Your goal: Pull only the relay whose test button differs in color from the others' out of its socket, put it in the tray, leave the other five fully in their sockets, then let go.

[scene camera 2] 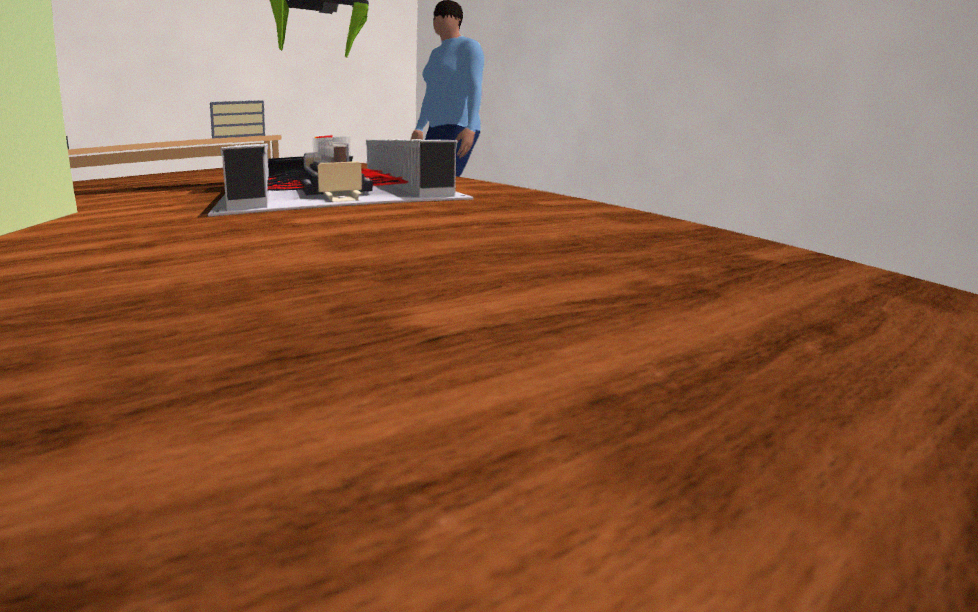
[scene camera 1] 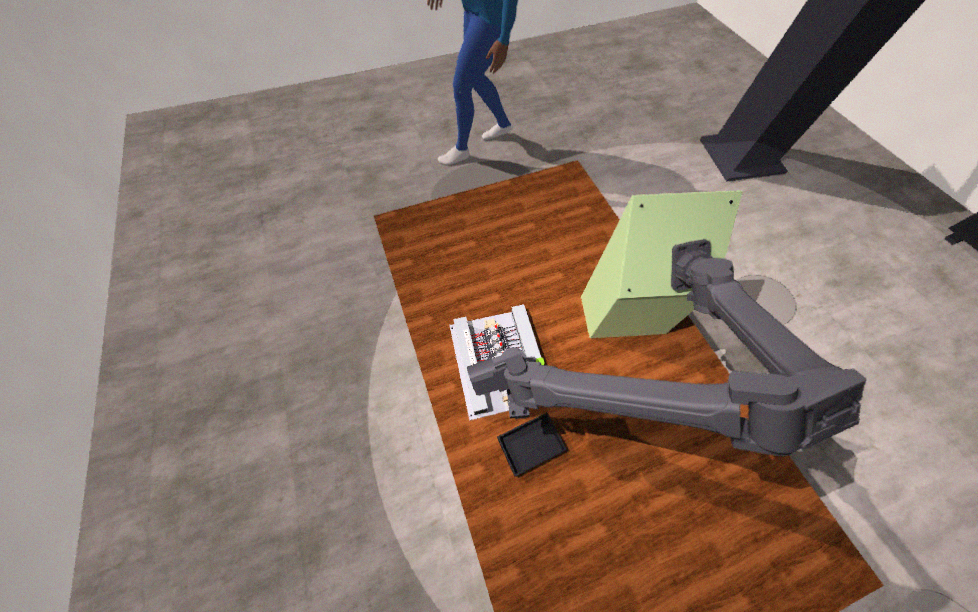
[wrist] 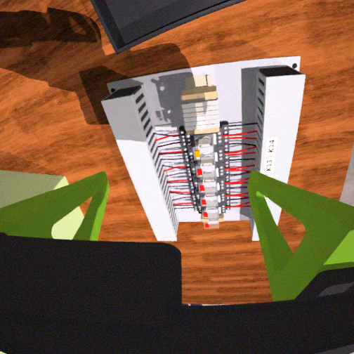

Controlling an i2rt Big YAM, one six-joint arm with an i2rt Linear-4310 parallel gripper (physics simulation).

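Observation:
The relay with an orange test button stands in its socket at the upper end of the row in the wrist view. The relays below it have red buttons and clear housings, and also stand in the row. The row sits on a white panel. My gripper is open and empty, high above the panel; its green fingers spread wide across the wrist view. In scene camera 1 the arm hides part of the panel. The black tray lies beside the panel and shows no relay.
Tall grey-white wire ducts flank the relays, with red and black wires running between. A beige terminal block adjoins the orange-button end. A light green box stands by the arm's base. A person is beyond the table.

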